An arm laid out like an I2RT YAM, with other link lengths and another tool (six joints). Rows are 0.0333 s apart.
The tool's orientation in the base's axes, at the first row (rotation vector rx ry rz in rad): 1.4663, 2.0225, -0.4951
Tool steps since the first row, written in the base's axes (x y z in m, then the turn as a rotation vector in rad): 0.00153, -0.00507, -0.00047, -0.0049, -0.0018, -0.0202; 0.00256, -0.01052, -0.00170, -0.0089, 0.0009, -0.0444; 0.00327, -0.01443, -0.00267, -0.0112, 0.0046, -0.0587; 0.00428, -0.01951, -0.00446, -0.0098, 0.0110, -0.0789; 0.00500, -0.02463, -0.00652, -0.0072, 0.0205, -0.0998; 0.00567, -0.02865, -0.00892, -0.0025, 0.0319, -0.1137; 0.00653, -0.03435, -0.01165, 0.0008, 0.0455, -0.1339; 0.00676, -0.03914, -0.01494, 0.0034, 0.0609, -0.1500; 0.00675, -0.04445, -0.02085, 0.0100, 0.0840, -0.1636
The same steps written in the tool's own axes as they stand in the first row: -0.00372, -0.00022, 0.00379, 0.0129, -0.0060, 0.0152; -0.00711, -0.00107, 0.00827, 0.0315, -0.0099, 0.0310; -0.00948, -0.00171, 0.01154, 0.0440, -0.0115, 0.0391; -0.01224, -0.00247, 0.01622, 0.0614, -0.0089, 0.0509; -0.01478, -0.00354, 0.02105, 0.0813, -0.0042, 0.0616; -0.01629, -0.00431, 0.02547, 0.0976, 0.0034, 0.0664; -0.01885, -0.00546, 0.03119, 0.1199, 0.0101, 0.0743; -0.02025, -0.00693, 0.03664, 0.1410, 0.0169, 0.0778; -0.02027, -0.00890, 0.04434, 0.1651, 0.0301, 0.0758
